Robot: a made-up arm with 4 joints. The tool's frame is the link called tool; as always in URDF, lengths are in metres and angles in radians. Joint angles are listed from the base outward. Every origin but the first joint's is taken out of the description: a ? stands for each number. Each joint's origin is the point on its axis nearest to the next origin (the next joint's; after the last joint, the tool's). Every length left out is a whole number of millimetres.
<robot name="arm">
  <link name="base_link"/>
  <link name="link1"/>
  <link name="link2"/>
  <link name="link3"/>
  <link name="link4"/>
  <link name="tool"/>
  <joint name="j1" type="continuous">
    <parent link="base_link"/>
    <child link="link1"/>
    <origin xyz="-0.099 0.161 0.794" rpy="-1.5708 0 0"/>
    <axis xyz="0 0 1"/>
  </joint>
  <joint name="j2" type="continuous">
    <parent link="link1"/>
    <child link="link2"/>
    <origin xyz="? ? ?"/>
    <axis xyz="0 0 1"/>
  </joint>
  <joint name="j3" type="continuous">
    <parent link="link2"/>
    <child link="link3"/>
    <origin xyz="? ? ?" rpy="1.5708 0 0"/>
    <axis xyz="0 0 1"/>
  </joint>
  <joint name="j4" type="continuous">
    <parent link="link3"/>
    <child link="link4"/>
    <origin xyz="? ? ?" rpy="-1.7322 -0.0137 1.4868"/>
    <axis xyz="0 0 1"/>
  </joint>
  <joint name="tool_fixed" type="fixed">
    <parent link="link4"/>
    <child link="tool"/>
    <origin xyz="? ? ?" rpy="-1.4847 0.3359 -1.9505"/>
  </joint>
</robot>
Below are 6 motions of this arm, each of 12 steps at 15 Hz.
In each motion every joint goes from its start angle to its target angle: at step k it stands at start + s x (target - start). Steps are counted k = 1, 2, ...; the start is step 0. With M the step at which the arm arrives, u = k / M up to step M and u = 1 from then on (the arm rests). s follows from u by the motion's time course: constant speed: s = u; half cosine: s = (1 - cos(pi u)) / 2; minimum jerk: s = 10 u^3 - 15 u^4 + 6 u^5.
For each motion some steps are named. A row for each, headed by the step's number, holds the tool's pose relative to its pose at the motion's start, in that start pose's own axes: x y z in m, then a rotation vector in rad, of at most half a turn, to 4 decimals.
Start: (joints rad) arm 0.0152 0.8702 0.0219 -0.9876
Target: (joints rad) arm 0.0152 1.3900 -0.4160 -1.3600
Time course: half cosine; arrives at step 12
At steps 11, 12:
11: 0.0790 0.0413 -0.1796 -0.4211 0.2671 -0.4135
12: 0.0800 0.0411 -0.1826 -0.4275 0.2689 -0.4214

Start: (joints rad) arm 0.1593 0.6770 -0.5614 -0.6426
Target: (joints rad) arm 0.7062 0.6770 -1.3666 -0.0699
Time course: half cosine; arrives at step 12
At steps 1, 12:
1: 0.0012 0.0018 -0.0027 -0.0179 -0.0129 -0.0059
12: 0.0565 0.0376 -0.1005 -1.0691 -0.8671 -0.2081

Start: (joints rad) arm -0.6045 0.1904 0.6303 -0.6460
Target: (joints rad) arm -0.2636 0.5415 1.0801 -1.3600
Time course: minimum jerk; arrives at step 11
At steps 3, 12:
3: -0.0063 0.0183 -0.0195 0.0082 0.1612 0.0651
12: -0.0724 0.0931 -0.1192 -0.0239 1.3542 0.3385

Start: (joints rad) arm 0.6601 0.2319 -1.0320 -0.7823
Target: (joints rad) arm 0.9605 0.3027 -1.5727 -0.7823
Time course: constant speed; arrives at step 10
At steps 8, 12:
8: 0.0218 0.0148 -0.0347 -0.3154 -0.2938 -0.2969
12: 0.0262 0.0135 -0.0362 -0.3779 -0.3789 -0.3747

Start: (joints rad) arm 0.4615 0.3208 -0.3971 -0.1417
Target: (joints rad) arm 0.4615 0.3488 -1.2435 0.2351
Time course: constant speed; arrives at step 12
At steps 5, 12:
5: 0.0403 -0.0218 -0.0652 -0.3706 -0.1148 -0.1356
12: 0.0829 -0.0914 -0.1358 -0.9212 -0.2440 -0.2488

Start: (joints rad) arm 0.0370 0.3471 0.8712 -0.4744
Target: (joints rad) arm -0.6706 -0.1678 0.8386 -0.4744
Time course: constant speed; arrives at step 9
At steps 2, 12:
2: -0.0389 -0.0393 0.0689 0.0907 -0.2412 -0.0862
12: -0.2862 -0.1740 0.1692 0.4213 -1.0783 -0.3940

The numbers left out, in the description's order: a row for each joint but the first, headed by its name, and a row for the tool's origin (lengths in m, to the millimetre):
j2: 0.013 -0.002 0
j3: -0.017 -0.303 0
j4: 0.239 0.037 0
tool: -0.03 -0.009 0

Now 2 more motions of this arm.
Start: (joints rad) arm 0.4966 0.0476 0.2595 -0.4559
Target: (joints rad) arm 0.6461 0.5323 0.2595 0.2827
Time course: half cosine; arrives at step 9
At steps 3, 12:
3: -0.0055 0.0391 -0.0378 -0.1562 -0.1021 0.1198
12: -0.0624 0.1302 -0.1652 -0.4915 -0.4211 0.5929

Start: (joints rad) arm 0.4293 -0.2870 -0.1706 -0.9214
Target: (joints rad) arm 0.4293 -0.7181 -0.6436 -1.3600
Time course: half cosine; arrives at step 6
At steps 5, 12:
5: 0.0947 -0.1509 0.0431 0.4893 0.3279 -0.5127
12: 0.1000 -0.1637 0.0437 0.5311 0.3544 -0.5452

